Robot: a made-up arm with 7 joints. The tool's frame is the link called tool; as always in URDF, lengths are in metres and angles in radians.
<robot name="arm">
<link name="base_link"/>
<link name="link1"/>
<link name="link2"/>
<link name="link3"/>
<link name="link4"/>
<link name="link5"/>
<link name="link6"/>
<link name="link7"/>
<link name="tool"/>
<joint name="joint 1" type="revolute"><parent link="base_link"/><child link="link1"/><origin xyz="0.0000 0.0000 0.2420" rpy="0.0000 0.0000 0.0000"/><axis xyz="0 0 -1"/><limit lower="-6.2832" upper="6.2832" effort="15" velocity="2.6"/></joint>
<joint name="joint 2" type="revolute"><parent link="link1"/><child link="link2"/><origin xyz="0.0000 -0.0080 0.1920" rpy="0.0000 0.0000 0.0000"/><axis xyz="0 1 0"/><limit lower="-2.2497" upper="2.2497" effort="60" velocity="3"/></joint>
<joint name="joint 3" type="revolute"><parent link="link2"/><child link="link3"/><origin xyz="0.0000 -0.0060 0.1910" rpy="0.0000 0.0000 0.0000"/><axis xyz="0 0 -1"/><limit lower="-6.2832" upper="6.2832" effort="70" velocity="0.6"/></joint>
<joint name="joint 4" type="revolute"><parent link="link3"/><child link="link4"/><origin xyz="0.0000 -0.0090 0.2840" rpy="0.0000 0.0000 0.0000"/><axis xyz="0 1 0"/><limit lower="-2.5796" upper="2.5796" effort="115" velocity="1.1"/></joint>
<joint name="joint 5" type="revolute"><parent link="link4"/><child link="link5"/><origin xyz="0.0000 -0.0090 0.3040" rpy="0.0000 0.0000 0.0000"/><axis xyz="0 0 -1"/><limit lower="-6.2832" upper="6.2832" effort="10" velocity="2.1"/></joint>
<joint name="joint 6" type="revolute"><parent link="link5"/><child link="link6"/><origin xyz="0.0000 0.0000 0.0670" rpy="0.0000 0.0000 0.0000"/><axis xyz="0 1 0"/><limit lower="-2.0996" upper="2.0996" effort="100" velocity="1.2"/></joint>
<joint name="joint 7" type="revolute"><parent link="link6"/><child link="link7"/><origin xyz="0.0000 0.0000 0.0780" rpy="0.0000 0.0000 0.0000"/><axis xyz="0 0 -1"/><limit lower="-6.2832" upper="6.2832" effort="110" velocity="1.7"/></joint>
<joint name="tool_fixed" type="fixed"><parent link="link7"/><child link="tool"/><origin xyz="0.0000 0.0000 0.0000" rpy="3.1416 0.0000 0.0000"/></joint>
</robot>
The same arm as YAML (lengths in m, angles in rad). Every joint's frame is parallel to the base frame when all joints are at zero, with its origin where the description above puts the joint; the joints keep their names.
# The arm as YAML. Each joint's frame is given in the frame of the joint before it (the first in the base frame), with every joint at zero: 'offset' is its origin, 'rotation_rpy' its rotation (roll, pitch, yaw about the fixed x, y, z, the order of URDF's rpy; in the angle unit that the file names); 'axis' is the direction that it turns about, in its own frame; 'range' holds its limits. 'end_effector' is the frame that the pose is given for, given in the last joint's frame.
length_unit: m
angle_unit: rad
chain:
  - id: joint 1
    offset: [0.0, 0.0, 0.242]
    rotation_rpy: [0.0, 0.0, 0.0]
    axis: [0.0, 0.0, -1.0]
    range: [-6.2832, 6.2832]
  - id: joint 2
    offset: [0.0, -0.008, 0.192]
    rotation_rpy: [0.0, 0.0, 0.0]
    axis: [0.0, 1.0, 0.0]
    range: [-2.2497, 2.2497]
  - id: joint 3
    offset: [0.0, -0.006, 0.191]
    rotation_rpy: [0.0, 0.0, 0.0]
    axis: [0.0, 0.0, -1.0]
    range: [-6.2832, 6.2832]
  - id: joint 4
    offset: [0.0, -0.009, 0.284]
    rotation_rpy: [0.0, 0.0, 0.0]
    axis: [0.0, 1.0, 0.0]
    range: [-2.5796, 2.5796]
  - id: joint 5
    offset: [0.0, -0.009, 0.304]
    rotation_rpy: [0.0, 0.0, 0.0]
    axis: [0.0, 0.0, -1.0]
    range: [-6.2832, 6.2832]
  - id: joint 6
    offset: [0.0, 0.0, 0.067]
    rotation_rpy: [0.0, 0.0, 0.0]
    axis: [0.0, 1.0, 0.0]
    range: [-2.0996, 2.0996]
  - id: joint 7
    offset: [0.0, 0.0, 0.078]
    rotation_rpy: [0.0, 0.0, 0.0]
    axis: [0.0, 0.0, -1.0]
    range: [-6.2832, 6.2832]
end_effector:
  offset: [0.0, 0.0, 0.0]
  rotation_rpy: [-3.1416, 0.0, 0.0]

